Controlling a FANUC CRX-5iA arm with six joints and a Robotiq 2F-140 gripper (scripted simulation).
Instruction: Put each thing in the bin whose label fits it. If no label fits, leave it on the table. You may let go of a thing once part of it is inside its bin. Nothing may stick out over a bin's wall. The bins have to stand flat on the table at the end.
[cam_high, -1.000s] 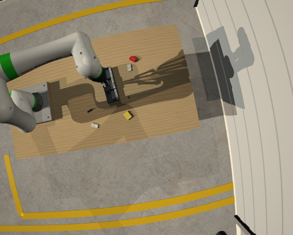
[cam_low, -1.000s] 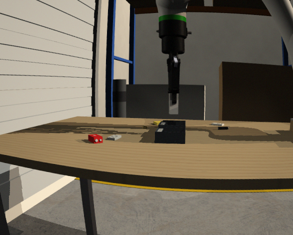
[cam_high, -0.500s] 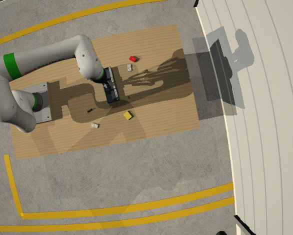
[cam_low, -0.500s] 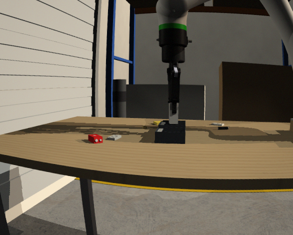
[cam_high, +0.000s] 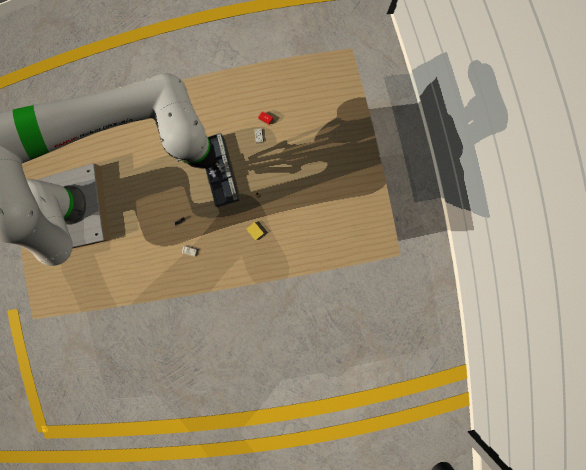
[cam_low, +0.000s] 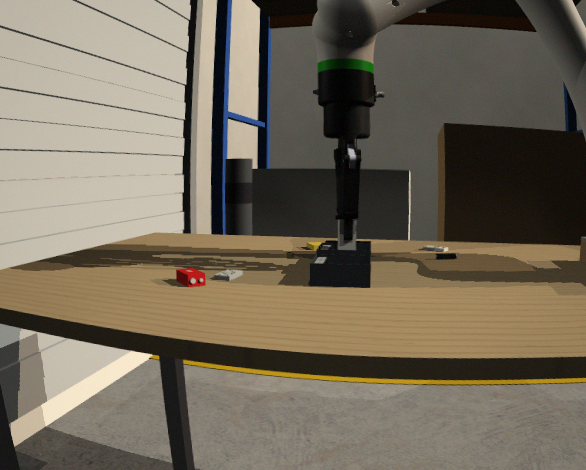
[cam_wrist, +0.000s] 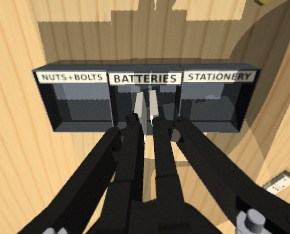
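Now: the black three-part bin 3 cm below my hand. Round my hand: yellow pad: 24 cm to the right, 6 cm ahead, 4 cm below; nut: 12 cm to the right, 11 cm ahead, 5 cm below; black piece: 19 cm behind, 13 cm to the right, 4 cm below.
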